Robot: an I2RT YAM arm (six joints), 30 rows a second.
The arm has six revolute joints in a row. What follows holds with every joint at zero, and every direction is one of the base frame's.
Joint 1 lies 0.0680 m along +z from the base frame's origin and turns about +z.
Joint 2 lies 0.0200 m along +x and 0.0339 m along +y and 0.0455 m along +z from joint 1 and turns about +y.
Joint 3 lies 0.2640 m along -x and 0.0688 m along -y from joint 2 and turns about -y.
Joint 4 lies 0.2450 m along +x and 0.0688 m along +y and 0.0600 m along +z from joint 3 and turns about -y.
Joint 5 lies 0.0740 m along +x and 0.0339 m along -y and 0.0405 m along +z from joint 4 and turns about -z.
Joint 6 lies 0.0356 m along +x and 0.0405 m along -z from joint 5 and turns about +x.
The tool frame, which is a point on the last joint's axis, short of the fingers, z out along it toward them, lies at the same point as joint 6; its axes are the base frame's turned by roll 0.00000, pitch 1.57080 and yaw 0.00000 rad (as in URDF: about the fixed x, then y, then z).
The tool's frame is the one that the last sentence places.
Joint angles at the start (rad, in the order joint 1, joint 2, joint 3, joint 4, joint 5, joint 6):
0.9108 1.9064 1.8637 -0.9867 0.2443 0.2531
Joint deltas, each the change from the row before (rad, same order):
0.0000 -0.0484 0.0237 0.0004 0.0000 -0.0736
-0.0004 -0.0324 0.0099 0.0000 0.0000 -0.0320
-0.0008 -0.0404 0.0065 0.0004 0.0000 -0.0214
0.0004 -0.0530 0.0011 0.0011 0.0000 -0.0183
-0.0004 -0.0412 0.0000 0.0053 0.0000 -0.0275
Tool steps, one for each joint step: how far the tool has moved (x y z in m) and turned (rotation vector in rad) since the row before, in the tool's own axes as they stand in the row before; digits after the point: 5 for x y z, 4 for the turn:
-0.00646 -0.00513 -0.02643 -0.0151 -0.0687 -0.0560
-0.00327 -0.00370 -0.01630 -0.0064 -0.0405 -0.0215
-0.00287 -0.00468 -0.01899 -0.0057 -0.0454 -0.0094
-0.00216 -0.00544 -0.02333 -0.0065 -0.0532 -0.0052
-0.00208 -0.00441 -0.01790 -0.0040 -0.0449 -0.0160

